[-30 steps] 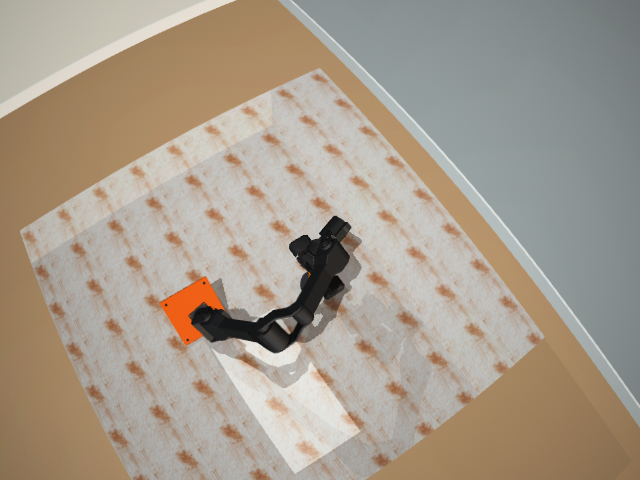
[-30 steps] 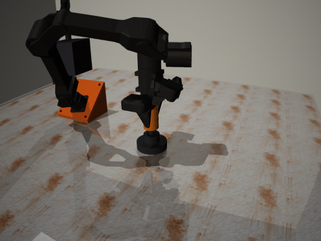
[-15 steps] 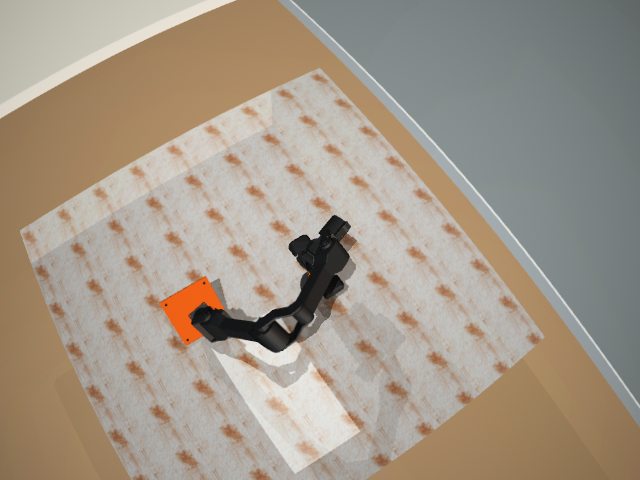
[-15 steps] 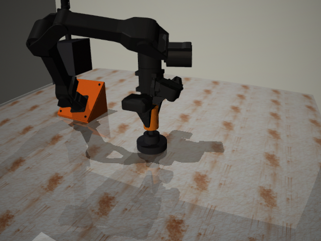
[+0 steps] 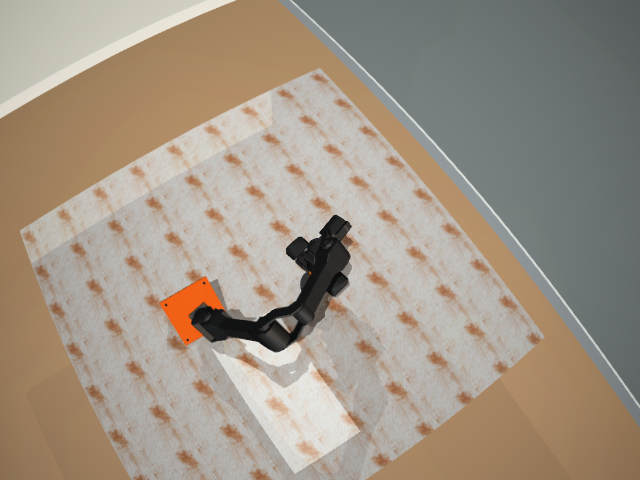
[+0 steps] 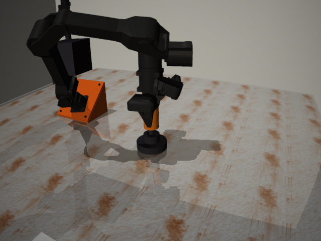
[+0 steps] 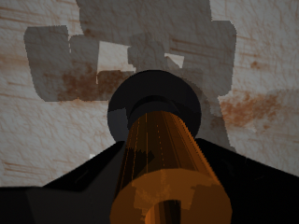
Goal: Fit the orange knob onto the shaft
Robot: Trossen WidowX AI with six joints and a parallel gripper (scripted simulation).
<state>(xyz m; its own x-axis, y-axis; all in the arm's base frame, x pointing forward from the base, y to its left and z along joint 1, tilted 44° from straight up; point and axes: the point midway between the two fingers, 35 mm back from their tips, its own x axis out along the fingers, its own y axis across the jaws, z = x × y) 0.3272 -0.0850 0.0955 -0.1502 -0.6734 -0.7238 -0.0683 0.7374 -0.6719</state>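
The orange knob is 2 cm above my gripper tip. Also, from my gripper tip: dark round pedestal (4 cm below).
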